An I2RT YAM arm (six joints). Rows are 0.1 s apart.
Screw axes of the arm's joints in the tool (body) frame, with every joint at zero. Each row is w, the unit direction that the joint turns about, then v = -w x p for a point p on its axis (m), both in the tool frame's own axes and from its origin. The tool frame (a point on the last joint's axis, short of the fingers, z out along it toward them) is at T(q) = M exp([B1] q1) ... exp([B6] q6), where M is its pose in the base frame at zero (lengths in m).
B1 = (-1, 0, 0, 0, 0.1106, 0)
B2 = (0, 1, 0, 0.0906, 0, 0.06)
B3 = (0, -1, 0, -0.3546, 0, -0.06)
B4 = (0, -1, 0, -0.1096, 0, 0)
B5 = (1, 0, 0, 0, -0.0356, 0)
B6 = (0, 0, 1, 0, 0, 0)
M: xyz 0.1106 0 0.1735 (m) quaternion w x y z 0.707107 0 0.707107 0
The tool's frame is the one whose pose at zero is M.
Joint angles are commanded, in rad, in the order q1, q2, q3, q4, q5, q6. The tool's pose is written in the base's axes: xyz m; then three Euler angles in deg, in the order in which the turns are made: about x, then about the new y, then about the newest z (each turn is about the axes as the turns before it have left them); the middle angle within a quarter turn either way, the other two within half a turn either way. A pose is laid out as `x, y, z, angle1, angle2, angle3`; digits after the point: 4 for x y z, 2 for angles.
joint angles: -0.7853 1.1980 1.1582 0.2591 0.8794 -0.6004
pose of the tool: 0.1683, -0.2071, 0.4306, 81.98, -6.00, -115.50
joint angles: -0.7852 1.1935 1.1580 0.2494 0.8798 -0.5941
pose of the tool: 0.1675, -0.2062, 0.4307, 82.18, -5.99, -115.36
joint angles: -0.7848 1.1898 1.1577 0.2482 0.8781 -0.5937
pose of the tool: 0.1668, -0.2053, 0.4314, 82.09, -5.88, -115.24
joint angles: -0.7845 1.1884 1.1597 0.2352 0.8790 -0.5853
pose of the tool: 0.1666, -0.2050, 0.4312, 82.44, -5.86, -115.15
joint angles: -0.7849 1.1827 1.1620 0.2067 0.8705 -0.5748
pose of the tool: 0.1658, -0.2041, 0.4307, 83.13, -5.30, -115.38
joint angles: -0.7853 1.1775 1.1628 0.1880 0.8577 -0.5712
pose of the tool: 0.1652, -0.2032, 0.4305, 83.50, -4.54, -115.70
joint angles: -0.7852 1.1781 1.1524 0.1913 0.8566 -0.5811
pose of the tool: 0.1659, -0.2038, 0.4271, 83.78, -4.43, -116.58
